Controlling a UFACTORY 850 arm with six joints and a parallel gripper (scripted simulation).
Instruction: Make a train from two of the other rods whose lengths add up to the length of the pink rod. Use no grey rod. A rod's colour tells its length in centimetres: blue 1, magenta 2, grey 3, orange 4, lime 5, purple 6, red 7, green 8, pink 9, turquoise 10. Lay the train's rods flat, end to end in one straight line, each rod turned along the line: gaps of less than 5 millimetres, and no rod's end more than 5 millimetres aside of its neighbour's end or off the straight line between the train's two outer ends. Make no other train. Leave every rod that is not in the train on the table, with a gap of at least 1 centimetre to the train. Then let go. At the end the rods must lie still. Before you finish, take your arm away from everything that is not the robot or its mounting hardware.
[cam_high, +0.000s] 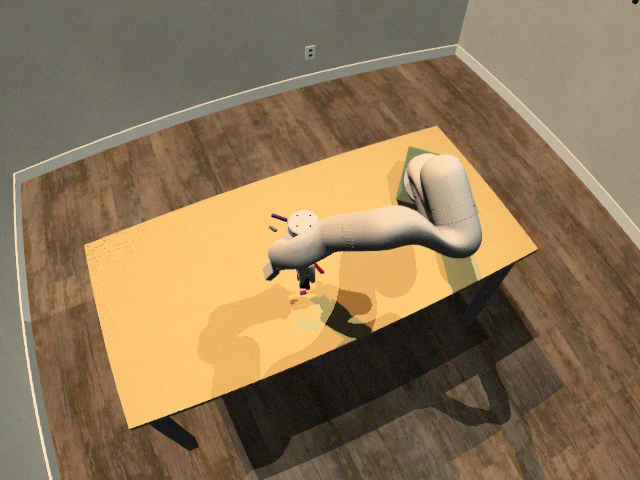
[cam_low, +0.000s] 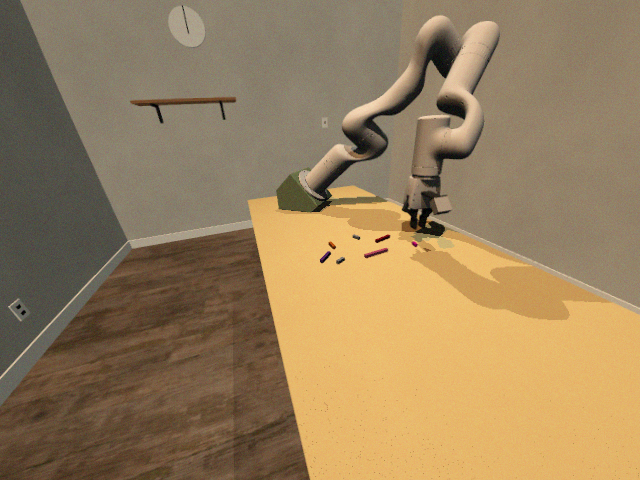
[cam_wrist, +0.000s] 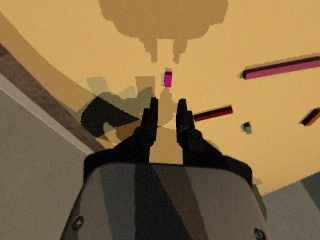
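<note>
The magenta rod lies 8 cm below my hand. Also, from my hand: orange rod 29 cm to the right, 8 cm below, 4 cm behind; pink rod 15 cm to the right, 8 cm below, 4 cm ahead; red rod 9 cm to the right, 8 cm below, 6 cm behind.
</note>
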